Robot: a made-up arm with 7 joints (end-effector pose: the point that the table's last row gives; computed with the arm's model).
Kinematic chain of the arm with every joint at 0, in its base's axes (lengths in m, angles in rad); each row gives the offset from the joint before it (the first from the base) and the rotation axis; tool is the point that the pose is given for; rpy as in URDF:
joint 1: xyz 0 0 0.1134 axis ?
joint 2: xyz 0 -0.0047 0.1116 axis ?
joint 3: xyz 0 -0.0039 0.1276 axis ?
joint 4: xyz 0 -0.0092 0.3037 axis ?
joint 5: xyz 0 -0.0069 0.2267 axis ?
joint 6: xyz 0 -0.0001 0.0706 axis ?
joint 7: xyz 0 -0.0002 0.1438 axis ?
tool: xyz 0 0 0 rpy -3.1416 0 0
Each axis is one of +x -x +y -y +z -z.
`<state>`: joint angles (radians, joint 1 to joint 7).
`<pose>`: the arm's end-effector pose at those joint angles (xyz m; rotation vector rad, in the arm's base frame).
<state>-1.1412 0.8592 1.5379 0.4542 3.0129 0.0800 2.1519</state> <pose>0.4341 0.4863 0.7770 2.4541 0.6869 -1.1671</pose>
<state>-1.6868 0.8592 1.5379 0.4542 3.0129 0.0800 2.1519</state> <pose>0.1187 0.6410 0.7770 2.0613 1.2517 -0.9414</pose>
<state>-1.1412 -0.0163 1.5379 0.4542 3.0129 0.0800 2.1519</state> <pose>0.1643 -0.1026 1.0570 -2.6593 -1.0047 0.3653</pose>
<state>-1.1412 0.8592 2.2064 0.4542 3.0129 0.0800 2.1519</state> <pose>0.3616 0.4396 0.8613 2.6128 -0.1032 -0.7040</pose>
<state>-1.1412 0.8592 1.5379 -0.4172 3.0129 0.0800 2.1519</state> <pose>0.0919 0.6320 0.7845 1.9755 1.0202 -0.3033</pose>
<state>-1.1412 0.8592 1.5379 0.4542 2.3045 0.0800 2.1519</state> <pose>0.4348 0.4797 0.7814 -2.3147 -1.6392 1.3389</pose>
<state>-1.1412 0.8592 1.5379 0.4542 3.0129 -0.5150 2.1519</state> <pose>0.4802 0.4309 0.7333 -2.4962 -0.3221 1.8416</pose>
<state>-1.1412 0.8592 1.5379 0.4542 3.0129 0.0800 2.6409</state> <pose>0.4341 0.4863 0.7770 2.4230 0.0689 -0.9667</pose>
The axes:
joint 1: -z
joint 2: +y
joint 3: -z
joint 4: +y
joint 5: -z
joint 6: +y
joint 7: -z

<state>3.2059 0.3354 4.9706 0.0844 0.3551 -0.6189 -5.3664</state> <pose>-0.2546 0.0635 1.0361 -0.1315 -3.0458 0.6463</pose>
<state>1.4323 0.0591 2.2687 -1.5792 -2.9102 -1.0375 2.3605</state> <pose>0.3342 -0.1926 0.7607 0.2250 -2.5503 -0.2842</pose>
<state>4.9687 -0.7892 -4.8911 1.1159 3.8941 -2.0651 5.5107</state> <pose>0.1696 -0.4152 0.5007 0.1107 0.0783 -1.1916</pose>
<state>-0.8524 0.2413 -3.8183 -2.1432 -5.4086 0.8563 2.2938</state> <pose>-0.0384 0.4100 0.4411 0.5070 1.5827 -1.0698</pose>
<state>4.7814 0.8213 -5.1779 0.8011 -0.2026 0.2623 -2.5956</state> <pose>0.3570 0.5937 0.6023 -0.3638 -1.7139 1.3057</pose>
